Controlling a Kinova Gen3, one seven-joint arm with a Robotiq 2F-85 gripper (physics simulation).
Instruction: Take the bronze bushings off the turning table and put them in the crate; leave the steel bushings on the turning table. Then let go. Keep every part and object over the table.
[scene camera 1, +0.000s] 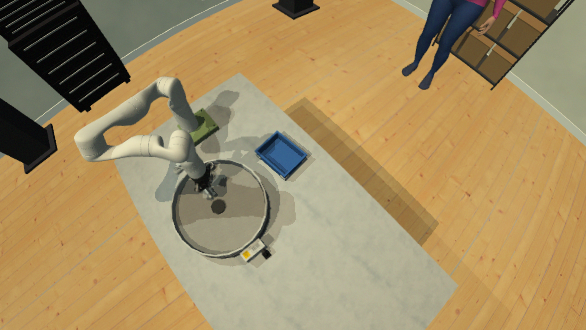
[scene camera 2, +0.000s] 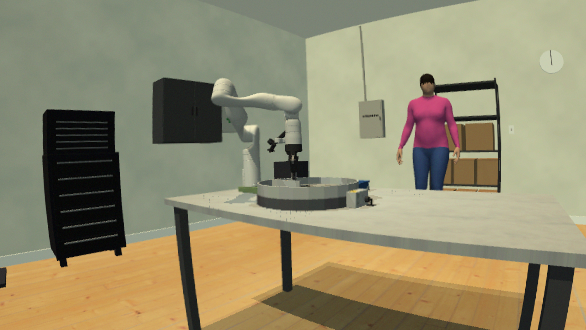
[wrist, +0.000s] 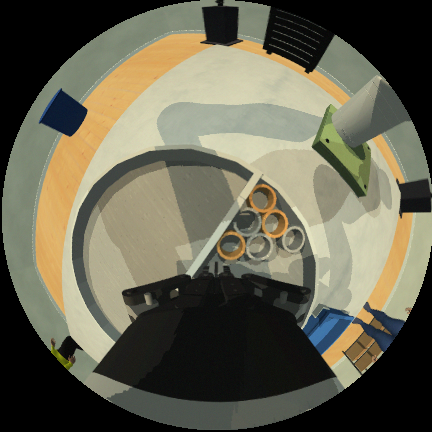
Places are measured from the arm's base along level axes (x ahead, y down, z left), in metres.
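Pixels of known places: gripper, between the fingertips: (scene camera 1: 208, 185) (scene camera 2: 294, 180) (wrist: 216, 269); arm's base, origin of its link: (scene camera 1: 190, 125) (scene camera 2: 252, 186) (wrist: 344, 129).
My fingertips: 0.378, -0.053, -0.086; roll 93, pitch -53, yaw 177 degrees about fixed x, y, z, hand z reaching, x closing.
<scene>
For each thing: its top centre in the pictures, then the offset to it from my fingertips, as dx, dy, dz. "spot": a spot on its surface instead. Level surfaces: height alone.
- pale straight bar, a spot on its surface: (wrist: 225, 225) spot: -0.046, -0.003, -0.021
- blue crate, centre of its top: (wrist: 318, 344) (scene camera 1: 280, 152) (scene camera 2: 347, 181) +0.061, +0.031, +0.344
- control box, a spot on its surface: (scene camera 2: 356, 198) spot: +0.347, +0.046, -0.054
- table, height of its surface: dy +0.081
The shut, empty gripper (scene camera 1: 212, 194) (scene camera 2: 294, 176) (wrist: 216, 270) points down over the turning table (scene camera 1: 174, 207) (scene camera 2: 305, 192) (wrist: 78, 240). In the wrist view, three bronze bushings (wrist: 273, 198) (wrist: 286, 224) (wrist: 219, 246) and three steel bushings (wrist: 236, 223) (wrist: 259, 259) (wrist: 303, 240) stand close together on the turning table, ahead and to the right of the fingertips. They are between a pale straight bar (wrist: 225, 225) and the rim. I cannot make out bushings in the scene views. The blue crate (scene camera 1: 296, 166) (scene camera 2: 364, 184) (wrist: 327, 330) stands apart from the turning table; no bushing shows inside it in scene camera 1.
A control box (scene camera 1: 253, 250) (scene camera 2: 356, 198) sits against the turning table's rim. The arm stands on a green base plate (scene camera 1: 207, 125) (wrist: 345, 157). A person (scene camera 1: 452, 30) (scene camera 2: 431, 125) stands on the floor beyond the table (scene camera 1: 350, 240) (scene camera 2: 450, 215), near a shelf unit with boxes.
</scene>
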